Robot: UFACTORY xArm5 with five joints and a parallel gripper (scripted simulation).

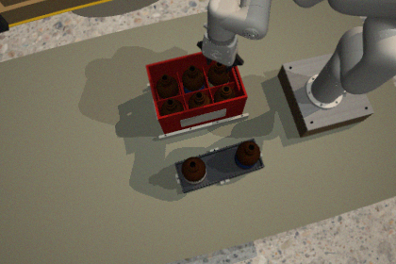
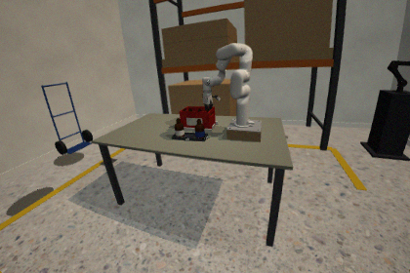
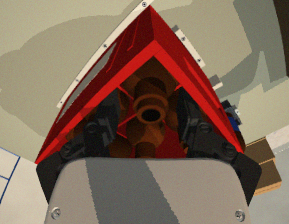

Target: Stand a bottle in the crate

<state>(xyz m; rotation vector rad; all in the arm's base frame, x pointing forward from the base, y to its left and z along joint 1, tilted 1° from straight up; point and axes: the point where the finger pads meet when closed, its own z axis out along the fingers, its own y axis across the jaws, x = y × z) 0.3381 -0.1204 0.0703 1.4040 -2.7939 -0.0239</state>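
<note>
Right now the crate is 80 mm ahead of my hand, 50 mm to the left of it and 80 mm below it. Also, from my hand: dark tray (50 mm ahead, 290 mm to the left, 150 mm below).
</note>
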